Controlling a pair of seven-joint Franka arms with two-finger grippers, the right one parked.
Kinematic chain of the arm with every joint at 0, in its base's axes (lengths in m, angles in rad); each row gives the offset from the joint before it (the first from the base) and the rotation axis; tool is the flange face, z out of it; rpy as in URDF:
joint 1: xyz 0 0 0.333 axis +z
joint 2: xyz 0 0 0 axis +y
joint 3: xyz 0 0 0.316 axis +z
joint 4: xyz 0.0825 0 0 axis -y
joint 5: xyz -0.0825 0 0.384 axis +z
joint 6: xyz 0 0 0 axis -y
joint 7: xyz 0.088 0 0 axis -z
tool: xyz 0 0 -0.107 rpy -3.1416 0 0
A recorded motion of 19 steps. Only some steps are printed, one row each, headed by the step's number.
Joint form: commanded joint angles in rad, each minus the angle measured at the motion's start. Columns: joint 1, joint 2, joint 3, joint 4, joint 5, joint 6, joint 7.
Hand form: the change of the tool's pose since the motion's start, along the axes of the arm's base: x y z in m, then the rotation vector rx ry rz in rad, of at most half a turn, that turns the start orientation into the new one. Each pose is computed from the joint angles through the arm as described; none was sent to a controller.
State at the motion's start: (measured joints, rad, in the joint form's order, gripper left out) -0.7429 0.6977 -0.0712 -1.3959 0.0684 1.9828 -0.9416
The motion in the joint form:
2: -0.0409 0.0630 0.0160 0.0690 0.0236 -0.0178 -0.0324
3: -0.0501 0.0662 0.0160 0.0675 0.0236 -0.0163 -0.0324
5: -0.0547 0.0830 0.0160 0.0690 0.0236 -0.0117 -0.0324
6: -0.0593 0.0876 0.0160 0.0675 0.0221 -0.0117 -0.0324
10: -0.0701 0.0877 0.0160 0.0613 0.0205 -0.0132 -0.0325
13: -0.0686 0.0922 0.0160 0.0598 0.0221 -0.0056 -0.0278
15: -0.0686 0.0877 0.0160 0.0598 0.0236 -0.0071 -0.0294
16: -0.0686 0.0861 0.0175 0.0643 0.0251 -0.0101 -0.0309
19: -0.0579 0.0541 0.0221 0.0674 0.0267 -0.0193 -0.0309
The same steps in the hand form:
2: -0.0052 -0.0200 -0.0160 0.0302 -0.0162 -0.0051
3: -0.0104 -0.0242 -0.0189 0.0324 -0.0140 -0.0145
5: -0.0131 -0.0263 -0.0301 0.0396 -0.0062 -0.0194
6: -0.0162 -0.0281 -0.0341 0.0431 -0.0011 -0.0234
10: -0.0233 -0.0322 -0.0370 0.0481 0.0049 -0.0336
13: -0.0224 -0.0316 -0.0404 0.0471 0.0037 -0.0379
15: -0.0222 -0.0316 -0.0373 0.0460 0.0004 -0.0369
16: -0.0208 -0.0316 -0.0344 0.0455 -0.0037 -0.0348
19: -0.0116 -0.0258 -0.0105 0.0308 -0.0255 -0.0205

